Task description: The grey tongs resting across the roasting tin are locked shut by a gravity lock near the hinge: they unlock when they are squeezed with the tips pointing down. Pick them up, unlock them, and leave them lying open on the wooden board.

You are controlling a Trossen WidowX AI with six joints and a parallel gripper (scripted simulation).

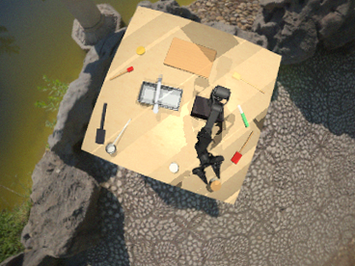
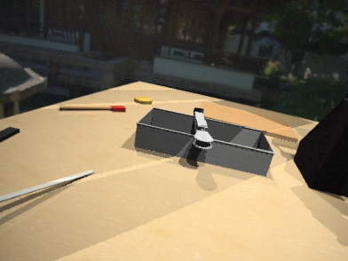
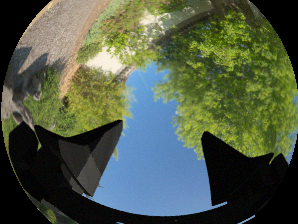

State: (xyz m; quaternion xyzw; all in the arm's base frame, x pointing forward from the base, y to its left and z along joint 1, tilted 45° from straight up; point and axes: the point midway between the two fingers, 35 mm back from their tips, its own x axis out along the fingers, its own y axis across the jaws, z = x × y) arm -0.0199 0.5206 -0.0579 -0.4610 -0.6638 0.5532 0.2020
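The roasting tin lies 420 mm ahead of my gripper tip, 410 mm to the right of it and 410 mm below it. The rest, counted from my gripper tip: red-bladed spatula: 280 mm behind, 180 mm to the right, 440 mm below; brown cup: 140 mm behind, 120 mm to the left, 410 mm below; white disc: 190 mm ahead, 70 mm to the left, 430 mm below.
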